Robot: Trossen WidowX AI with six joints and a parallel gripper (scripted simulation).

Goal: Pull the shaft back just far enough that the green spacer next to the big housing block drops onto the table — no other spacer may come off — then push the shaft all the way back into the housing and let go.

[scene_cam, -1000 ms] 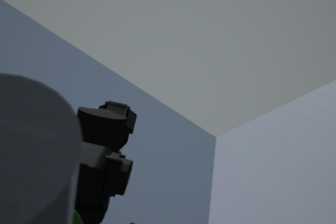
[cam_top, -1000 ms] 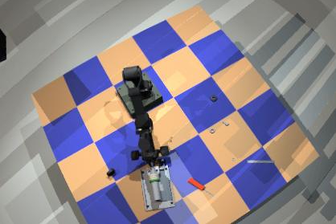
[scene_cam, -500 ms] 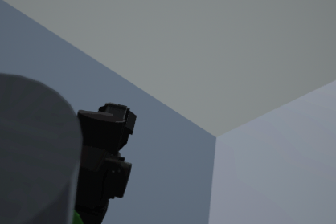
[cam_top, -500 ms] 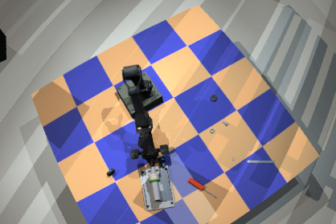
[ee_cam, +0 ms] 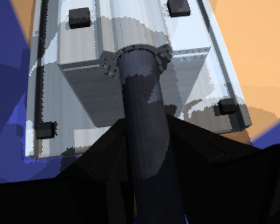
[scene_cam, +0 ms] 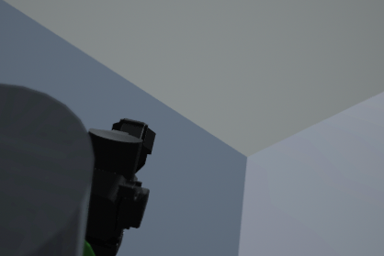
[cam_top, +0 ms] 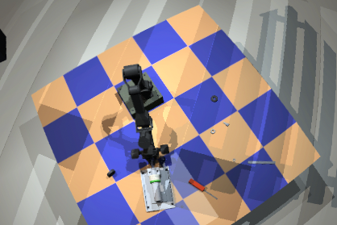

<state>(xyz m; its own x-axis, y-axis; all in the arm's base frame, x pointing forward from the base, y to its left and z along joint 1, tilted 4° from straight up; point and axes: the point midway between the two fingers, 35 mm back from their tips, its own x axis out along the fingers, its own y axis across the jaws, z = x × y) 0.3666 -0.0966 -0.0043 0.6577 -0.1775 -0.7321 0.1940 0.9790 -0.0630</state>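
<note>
The blue-grey shaft is 2 cm ahead of my gripper tip and 2 cm above it. Round my gripper tip: pale disc (6 cm ahead, 2 cm above, 1 cm to the right); then green spacer (9 cm ahead, 2 cm to the right, 2 cm above); then black piece (23 cm to the right, 4 cm behind, 3 cm below).
</note>
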